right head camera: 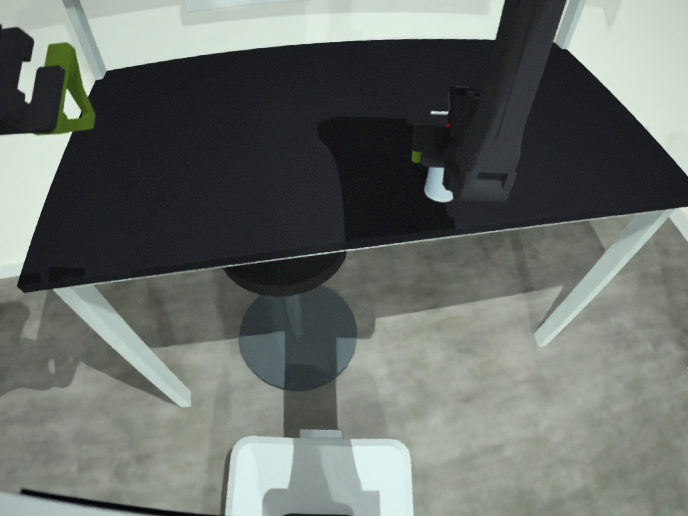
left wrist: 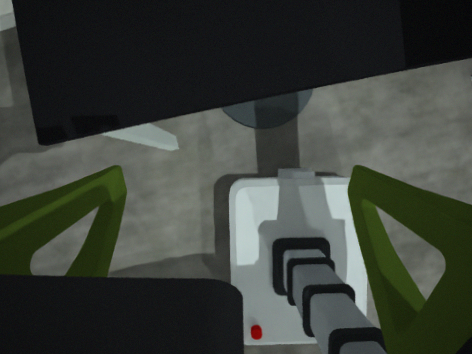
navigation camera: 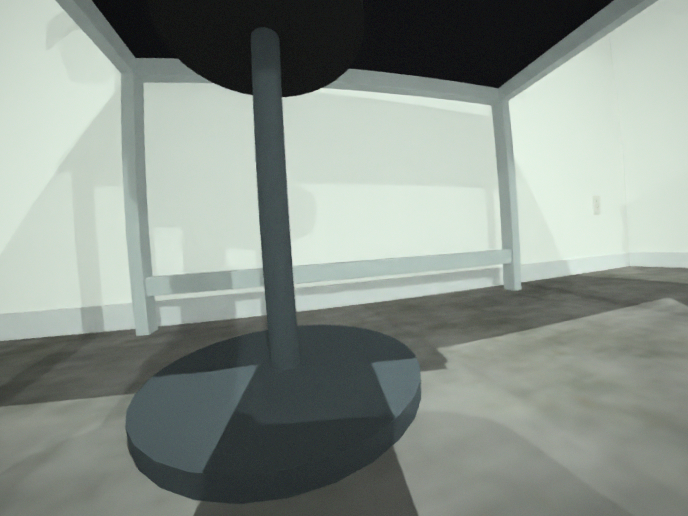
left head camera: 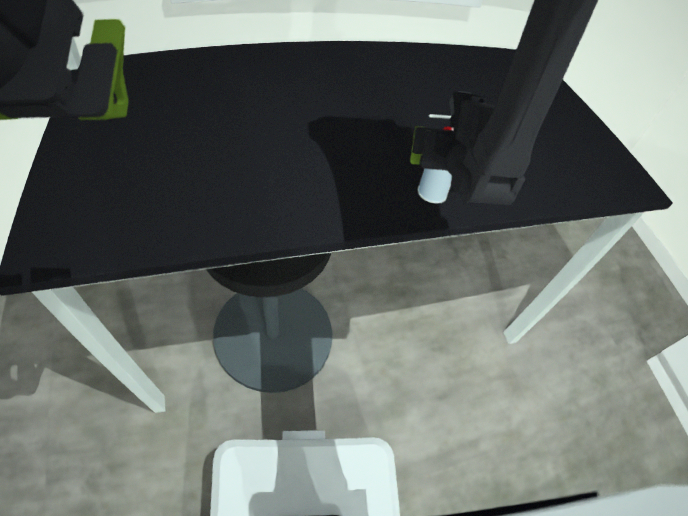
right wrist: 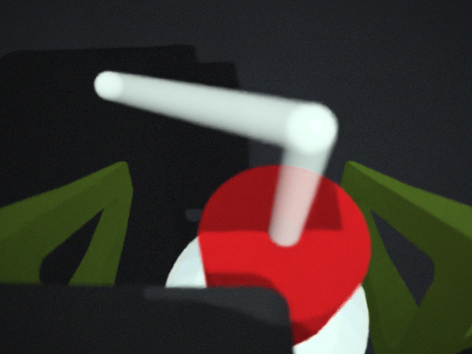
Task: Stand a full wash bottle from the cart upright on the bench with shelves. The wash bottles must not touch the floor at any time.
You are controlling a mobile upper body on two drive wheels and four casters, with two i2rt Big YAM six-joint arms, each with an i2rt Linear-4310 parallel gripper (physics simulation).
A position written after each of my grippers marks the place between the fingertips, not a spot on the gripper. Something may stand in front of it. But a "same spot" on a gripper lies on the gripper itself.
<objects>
My left gripper shows in the right head camera view, in the left wrist view (237, 178) and in the left head camera view; in the navigation camera view it is out of frame, in the right wrist view it is out of frame. The same spot on my left gripper: (right head camera: 44, 115) is (left head camera: 94, 97). One and the same spot on a bench with shelves: (left wrist: 113, 75) is (left head camera: 79, 238).
</objects>
